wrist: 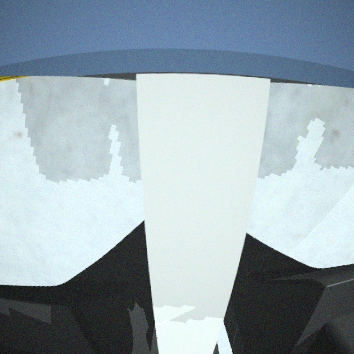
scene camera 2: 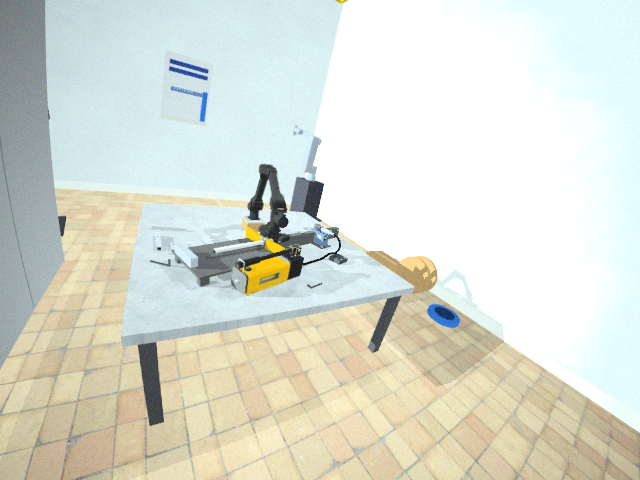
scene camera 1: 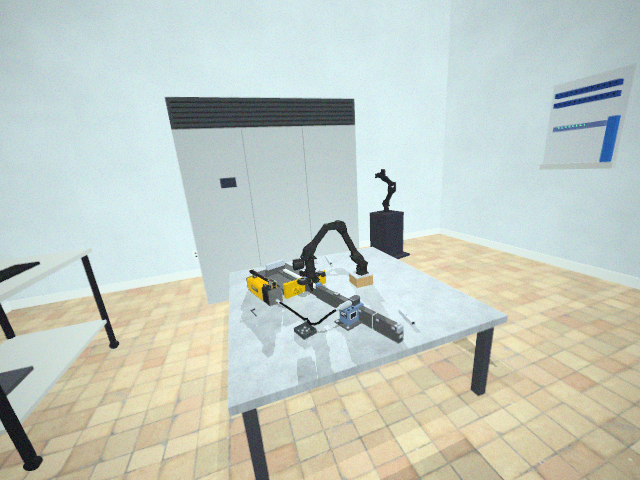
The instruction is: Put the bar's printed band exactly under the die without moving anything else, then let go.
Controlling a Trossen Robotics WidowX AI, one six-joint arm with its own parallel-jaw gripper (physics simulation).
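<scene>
My gripper: holding a long pale bar. Clamp station visible.
</scene>
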